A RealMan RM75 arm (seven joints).
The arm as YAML. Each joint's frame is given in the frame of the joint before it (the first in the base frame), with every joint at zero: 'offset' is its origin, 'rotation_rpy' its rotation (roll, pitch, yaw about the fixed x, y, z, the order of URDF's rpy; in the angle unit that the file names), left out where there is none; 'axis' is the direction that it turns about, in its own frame. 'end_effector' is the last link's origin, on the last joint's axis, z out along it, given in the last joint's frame.
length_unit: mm
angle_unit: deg
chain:
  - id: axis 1
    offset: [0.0, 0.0, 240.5]
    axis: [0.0, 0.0, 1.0]
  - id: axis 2
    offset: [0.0, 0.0, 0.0]
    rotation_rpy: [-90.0, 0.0, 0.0]
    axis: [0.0, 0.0, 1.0]
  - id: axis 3
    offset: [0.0, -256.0, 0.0]
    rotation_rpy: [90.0, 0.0, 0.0]
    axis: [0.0, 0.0, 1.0]
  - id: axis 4
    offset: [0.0, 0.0, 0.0]
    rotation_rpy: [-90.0, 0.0, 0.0]
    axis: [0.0, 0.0, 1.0]
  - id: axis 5
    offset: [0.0, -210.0, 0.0]
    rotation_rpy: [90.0, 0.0, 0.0]
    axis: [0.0, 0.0, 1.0]
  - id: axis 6
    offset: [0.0, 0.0, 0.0]
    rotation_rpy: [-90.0, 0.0, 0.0]
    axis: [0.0, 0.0, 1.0]
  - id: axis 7
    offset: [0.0, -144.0, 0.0]
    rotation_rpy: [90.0, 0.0, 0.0]
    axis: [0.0, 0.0, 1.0]
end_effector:
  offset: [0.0, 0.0, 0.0]
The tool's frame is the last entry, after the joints.
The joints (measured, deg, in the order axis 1, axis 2, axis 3, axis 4, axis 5, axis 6, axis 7), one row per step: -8.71 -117.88 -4.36 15.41 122.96 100.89 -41.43; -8.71 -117.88 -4.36 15.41 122.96 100.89 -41.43; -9.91 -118.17 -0.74 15.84 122.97 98.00 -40.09; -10.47 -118.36 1.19 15.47 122.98 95.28 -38.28; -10.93 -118.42 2.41 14.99 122.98 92.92 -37.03; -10.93 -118.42 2.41 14.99 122.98 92.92 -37.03; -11.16 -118.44 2.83 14.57 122.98 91.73 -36.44; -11.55 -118.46 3.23 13.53 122.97 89.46 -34.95; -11.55 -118.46 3.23 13.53 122.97 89.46 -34.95; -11.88 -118.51 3.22 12.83 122.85 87.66 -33.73; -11.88 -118.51 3.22 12.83 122.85 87.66 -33.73; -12.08 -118.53 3.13 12.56 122.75 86.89 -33.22; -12.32 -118.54 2.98 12.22 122.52 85.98 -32.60; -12.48 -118.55 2.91 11.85 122.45 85.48 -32.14; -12.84 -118.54 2.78 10.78 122.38 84.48 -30.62; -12.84 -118.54 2.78 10.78 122.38 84.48 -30.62; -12.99 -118.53 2.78 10.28 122.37 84.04 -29.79
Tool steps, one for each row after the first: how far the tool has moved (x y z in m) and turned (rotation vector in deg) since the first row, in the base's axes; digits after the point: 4 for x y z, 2 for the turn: 0.0000 0.0000 0.0000 0.00 0.00 0.00; 0.0008 0.0079 -0.0096 -2.93 3.27 -1.07; -0.0004 0.0119 -0.0175 -4.28 5.97 -1.20; -0.0021 0.0153 -0.0232 -5.20 7.98 -0.98; -0.0021 0.0153 -0.0232 -5.20 7.98 -0.98; -0.0027 0.0169 -0.0262 -5.56 8.78 -0.76; -0.0041 0.0197 -0.0319 -5.87 10.32 -0.29; -0.0041 0.0197 -0.0319 -5.87 10.32 -0.29; -0.0055 0.0224 -0.0353 -5.74 11.58 0.24; -0.0055 0.0224 -0.0353 -5.74 11.58 0.24; -0.0061 0.0240 -0.0365 -5.58 12.12 0.48; -0.0068 0.0262 -0.0375 -5.25 12.72 0.81; -0.0066 0.0273 -0.0388 -5.14 12.98 0.87; -0.0054 0.0295 -0.0426 -4.88 13.72 0.62; -0.0054 0.0295 -0.0426 -4.88 13.72 0.62; -0.0048 0.0303 -0.0444 -4.78 14.17 0.39
